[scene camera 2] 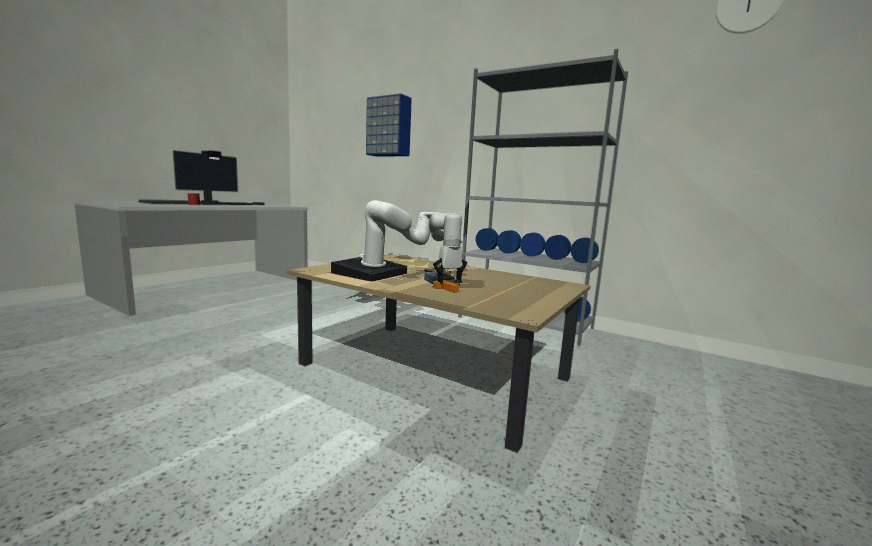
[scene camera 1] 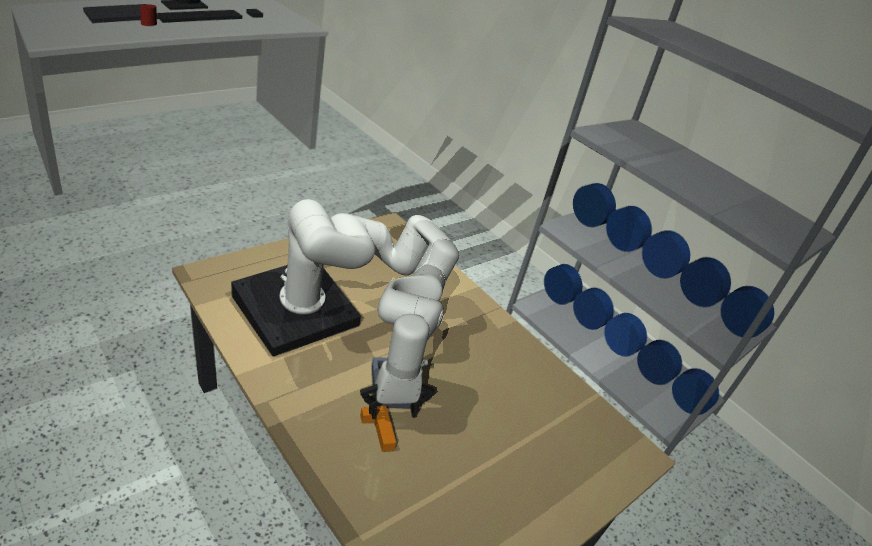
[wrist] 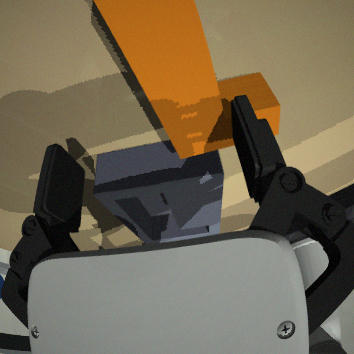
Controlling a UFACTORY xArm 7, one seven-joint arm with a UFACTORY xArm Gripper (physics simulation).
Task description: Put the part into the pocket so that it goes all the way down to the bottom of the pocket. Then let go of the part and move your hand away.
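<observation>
The orange L-shaped part lies on the table, outside the pocket and close beside the grey-blue block with the pocket. In the wrist view its corner overlaps the block's near edge. My gripper is open and empty, low over the block, pointing down. In the wrist view one finger is left of the block and the other is right of it, in front of the part's short leg. Whether that finger touches the part I cannot tell. The arm hides much of the block in scene camera 1.
The wooden table carries the black base plate of the arm. A shelf rack with blue discs stands behind the table, and a grey desk stands apart.
</observation>
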